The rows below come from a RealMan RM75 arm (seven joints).
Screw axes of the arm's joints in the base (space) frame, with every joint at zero. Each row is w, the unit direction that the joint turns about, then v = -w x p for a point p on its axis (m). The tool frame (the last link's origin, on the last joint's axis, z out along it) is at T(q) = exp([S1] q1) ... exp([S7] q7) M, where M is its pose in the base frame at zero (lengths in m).
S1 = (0, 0, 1, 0.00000, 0.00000, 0.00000)
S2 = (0, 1, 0, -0.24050, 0.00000, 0.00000)
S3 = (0, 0, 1, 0.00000, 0.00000, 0.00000)
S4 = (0, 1, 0, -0.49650, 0.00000, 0.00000)
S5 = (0, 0, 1, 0.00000, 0.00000, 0.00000)
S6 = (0, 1, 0, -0.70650, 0.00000, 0.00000)
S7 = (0, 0, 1, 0.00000, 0.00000, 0.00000)
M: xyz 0.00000 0.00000 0.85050 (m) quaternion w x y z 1 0 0 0
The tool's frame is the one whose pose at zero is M.
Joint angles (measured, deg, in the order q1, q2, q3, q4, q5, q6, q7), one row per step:
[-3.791 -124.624 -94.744 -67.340 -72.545 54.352 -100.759]
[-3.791 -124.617 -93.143 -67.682 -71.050 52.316 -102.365]
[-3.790 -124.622 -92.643 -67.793 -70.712 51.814 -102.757]
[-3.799 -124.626 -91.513 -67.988 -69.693 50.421 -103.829]
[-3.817 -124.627 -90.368 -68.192 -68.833 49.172 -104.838]
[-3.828 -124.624 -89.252 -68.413 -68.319 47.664 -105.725]
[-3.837 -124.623 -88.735 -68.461 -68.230 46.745 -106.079]
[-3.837 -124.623 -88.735 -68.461 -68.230 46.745 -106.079]
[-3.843 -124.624 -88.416 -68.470 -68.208 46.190 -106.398]
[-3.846 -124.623 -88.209 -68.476 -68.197 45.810 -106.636]
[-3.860 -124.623 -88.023 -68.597 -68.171 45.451 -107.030]
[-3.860 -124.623 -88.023 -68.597 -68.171 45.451 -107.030]
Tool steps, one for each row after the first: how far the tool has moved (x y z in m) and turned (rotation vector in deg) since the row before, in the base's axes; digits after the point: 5 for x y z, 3 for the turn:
[0.00047 0.00108 -0.00373 0.187 1.366 0.481]
[0.00061 0.00015 -0.00124 -0.002 0.302 0.025]
[0.00053 0.00062 -0.00270 0.152 0.903 0.238]
[0.00115 0.00045 -0.00275 0.093 0.724 0.118]
[0.00158 0.00121 -0.00208 0.487 0.510 0.111]
[0.00065 0.00096 -0.00078 0.446 0.177 0.107]
[0.00000 0.00000 0.00000 0.000 0.000 0.000]
[0.00040 0.00053 -0.00054 0.260 0.018 0.171]
[0.00024 0.00038 -0.00031 0.189 -0.002 0.141]
[0.00072 0.00069 0.00004 0.247 -0.088 0.172]
[0.00000 0.00000 0.00000 0.000 0.000 0.000]

